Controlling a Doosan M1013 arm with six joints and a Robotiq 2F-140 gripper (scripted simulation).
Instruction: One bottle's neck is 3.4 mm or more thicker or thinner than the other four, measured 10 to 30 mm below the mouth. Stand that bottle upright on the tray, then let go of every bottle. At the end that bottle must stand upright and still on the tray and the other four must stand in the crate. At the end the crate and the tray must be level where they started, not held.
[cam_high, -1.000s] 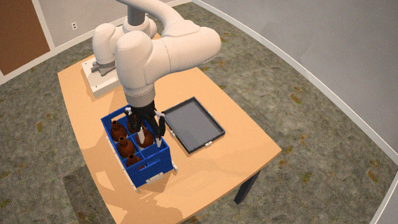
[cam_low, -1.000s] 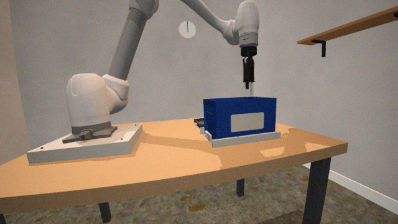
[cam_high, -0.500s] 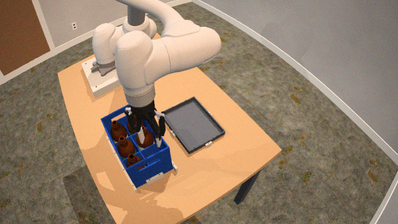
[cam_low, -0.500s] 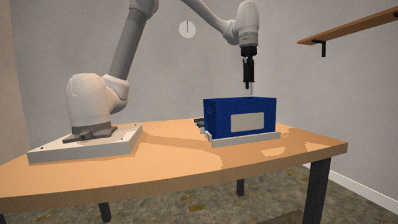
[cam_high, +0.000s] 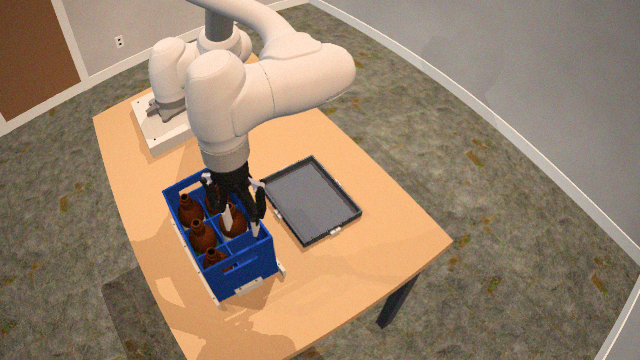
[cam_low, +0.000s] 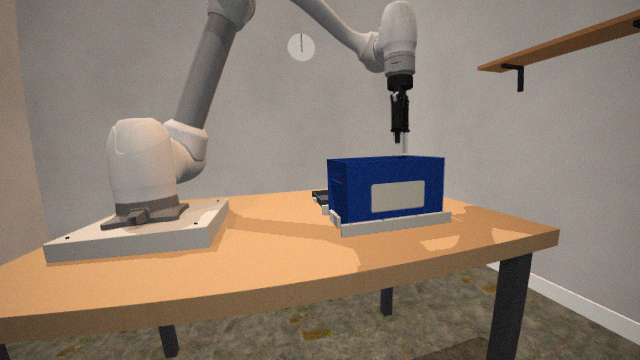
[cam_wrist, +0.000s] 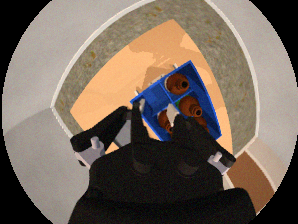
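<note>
Right now the blue crate is 90 mm behind my hand, 30 mm to the right of it and 130 mm below it. Round my hand: bottle: 100 mm behind, 80 mm to the right, 130 mm below; dark tray: 70 mm behind, 250 mm to the left, 200 mm below.
</note>
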